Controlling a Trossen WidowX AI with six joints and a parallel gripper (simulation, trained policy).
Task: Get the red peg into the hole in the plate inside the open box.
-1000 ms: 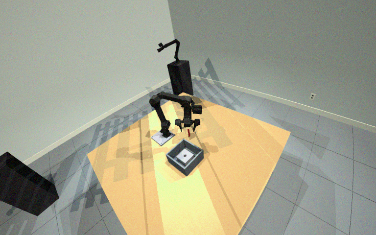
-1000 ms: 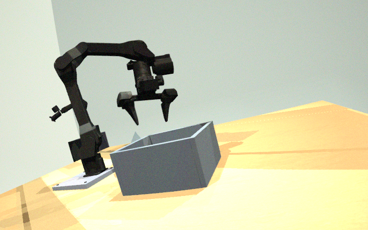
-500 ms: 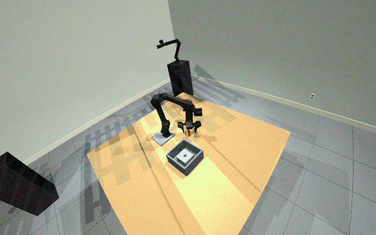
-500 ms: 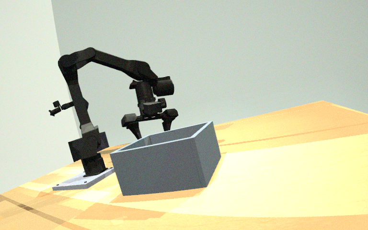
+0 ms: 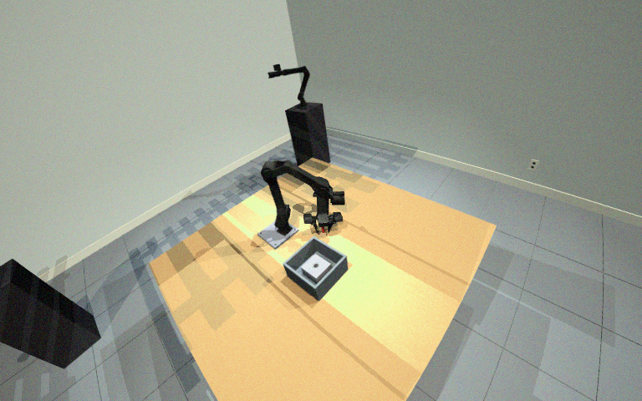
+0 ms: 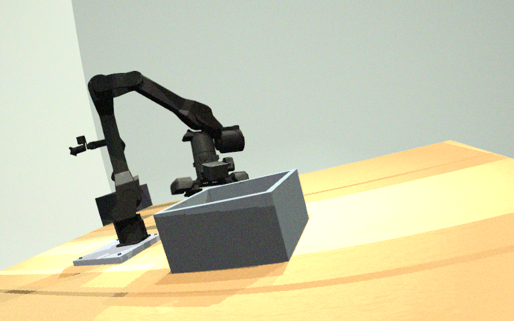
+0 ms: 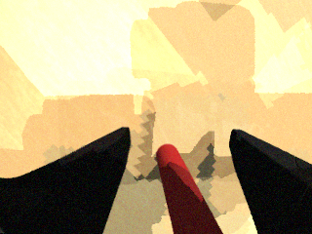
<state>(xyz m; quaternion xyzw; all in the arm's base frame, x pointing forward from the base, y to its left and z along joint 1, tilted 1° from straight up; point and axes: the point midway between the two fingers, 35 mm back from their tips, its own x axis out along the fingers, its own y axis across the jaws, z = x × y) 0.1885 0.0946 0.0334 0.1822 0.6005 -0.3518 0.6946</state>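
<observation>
My gripper tip is now 1 cm past the red peg, 1 cm to the right of it and 3 cm below it. From my gripper tip the other things lie so: grey box 12 cm ahead, 20 cm to the right, 1 cm above.
</observation>
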